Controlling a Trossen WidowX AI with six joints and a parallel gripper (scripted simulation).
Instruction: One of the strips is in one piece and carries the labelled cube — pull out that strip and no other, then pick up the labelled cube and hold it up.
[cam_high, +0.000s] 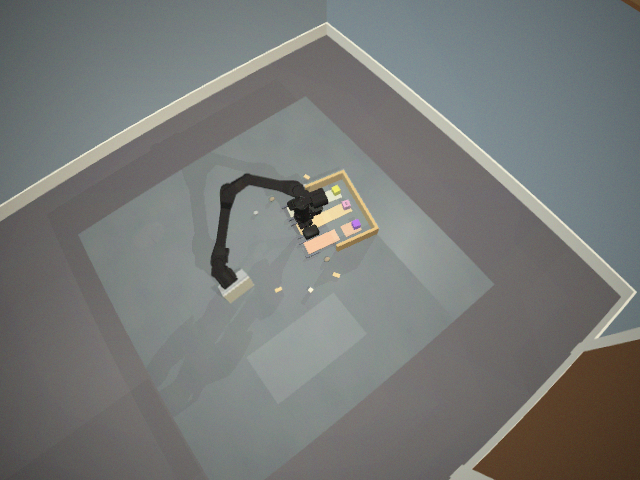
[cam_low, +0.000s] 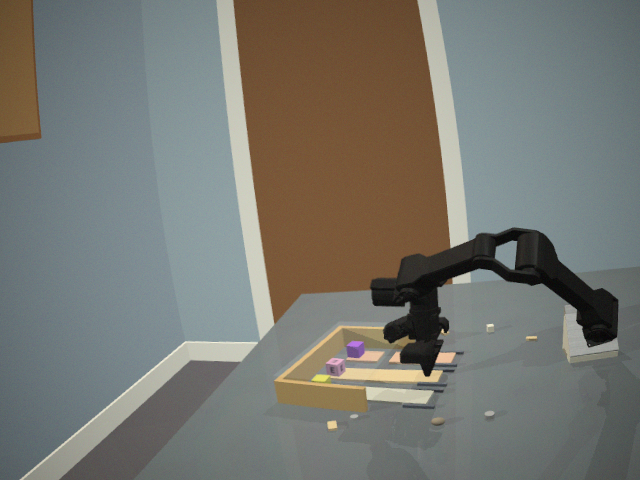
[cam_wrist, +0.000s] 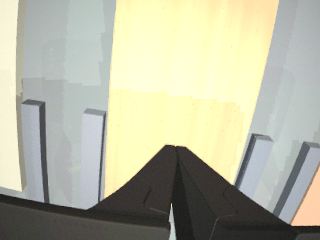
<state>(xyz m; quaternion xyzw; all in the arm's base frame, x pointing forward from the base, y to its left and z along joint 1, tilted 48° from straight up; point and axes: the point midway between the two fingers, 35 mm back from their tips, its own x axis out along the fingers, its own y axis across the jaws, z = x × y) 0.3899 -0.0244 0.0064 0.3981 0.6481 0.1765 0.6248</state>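
The tan strip is 90 mm ahead of my gripper tip and 30 mm to the right of it. The rest, counted from my gripper tip: pink labelled cube (200 mm ahead, 60 mm to the right, 20 mm above).
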